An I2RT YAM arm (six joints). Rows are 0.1 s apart.
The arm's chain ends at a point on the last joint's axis. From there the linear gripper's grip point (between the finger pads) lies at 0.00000 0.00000 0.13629 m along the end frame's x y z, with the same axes.
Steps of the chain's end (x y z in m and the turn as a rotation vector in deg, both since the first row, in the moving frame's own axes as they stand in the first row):
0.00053, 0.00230, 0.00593, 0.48, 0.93, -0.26
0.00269, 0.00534, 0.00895, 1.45, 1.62, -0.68
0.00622, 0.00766, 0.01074, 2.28, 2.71, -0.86
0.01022, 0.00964, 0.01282, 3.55, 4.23, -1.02
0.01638, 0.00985, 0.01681, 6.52, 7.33, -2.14
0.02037, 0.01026, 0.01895, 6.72, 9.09, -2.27
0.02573, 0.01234, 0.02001, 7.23, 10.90, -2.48
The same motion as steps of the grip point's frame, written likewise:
0.00274, 0.00115, 0.00591, 0.48, 0.93, -0.26
0.00652, 0.00187, 0.00885, 1.45, 1.62, -0.68
0.01262, 0.00219, 0.01048, 2.28, 2.71, -0.86
0.02019, 0.00112, 0.01219, 3.55, 4.23, -1.02
0.03344, -0.00590, 0.01482, 6.52, 7.33, -2.14
0.04153, -0.00604, 0.01631, 6.72, 9.09, -2.27
0.05105, -0.00526, 0.01647, 7.23, 10.90, -2.48

